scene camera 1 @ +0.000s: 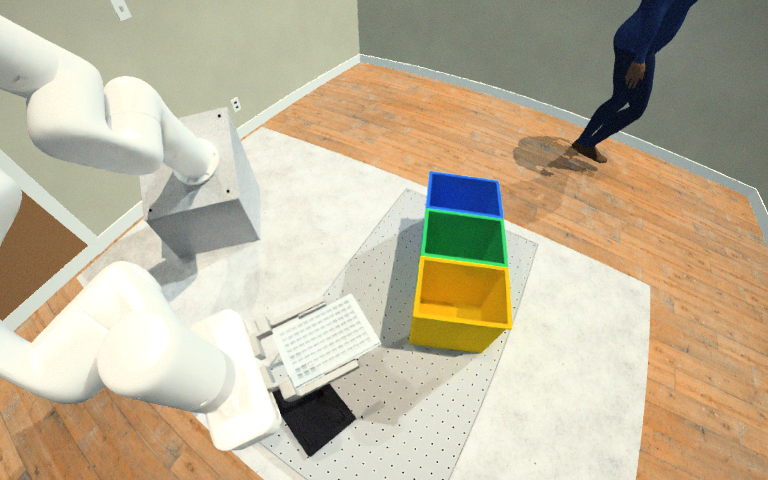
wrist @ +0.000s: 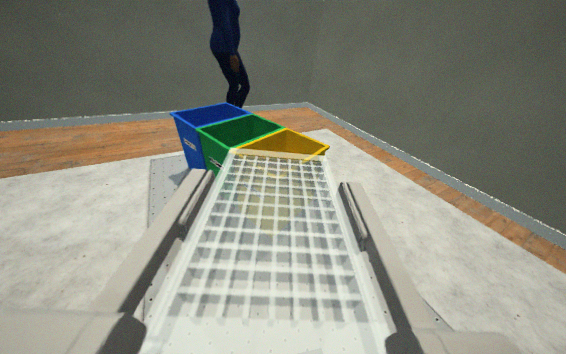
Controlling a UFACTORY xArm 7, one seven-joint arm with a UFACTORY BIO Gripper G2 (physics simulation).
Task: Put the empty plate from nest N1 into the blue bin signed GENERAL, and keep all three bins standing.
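Pixels of known places: hand at its tool point: [scene camera 1: 325, 338] [wrist: 276, 208]; arm's base at its link origin: [scene camera 1: 196, 162].
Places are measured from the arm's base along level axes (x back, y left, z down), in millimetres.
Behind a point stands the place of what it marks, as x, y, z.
Observation:
The clear gridded plate [scene camera 1: 325, 342] {-601, -137, -45} [wrist: 272, 240] {-589, -154, -54} is held by its two long sides. My gripper [scene camera 1: 340, 334] {-600, -133, -51} [wrist: 276, 179] {-600, -133, -51} is shut on it, in the air left of the bins in the scene view. The blue bin [scene camera 1: 464, 195] {-590, 392, 113} [wrist: 212, 115] {-604, 399, 81} stands at the far end of a row of three; its sign is too small to read in the wrist view. The green bin [scene camera 1: 464, 237] {-649, 276, 129} [wrist: 240, 131] {-666, 284, 90} stands in the middle and the yellow bin [scene camera 1: 453, 333] {-739, 45, 124} [wrist: 295, 140] {-779, 159, 71} at the near end. All three are upright. A black nest [scene camera 1: 320, 421] {-614, -239, 219} lies below the gripper in the scene view; no label on it is readable.
The bins and nest stand on a perforated board [scene camera 1: 430, 407] {-782, -83, 231} [wrist: 159, 197] {-428, 230, 231}. A grey pedestal [scene camera 1: 203, 229] {-57, -92, 148} with a white arm base stands at the left in the scene view. A person [scene camera 1: 631, 84] [wrist: 225, 40] is on the wooden floor beyond the bins.

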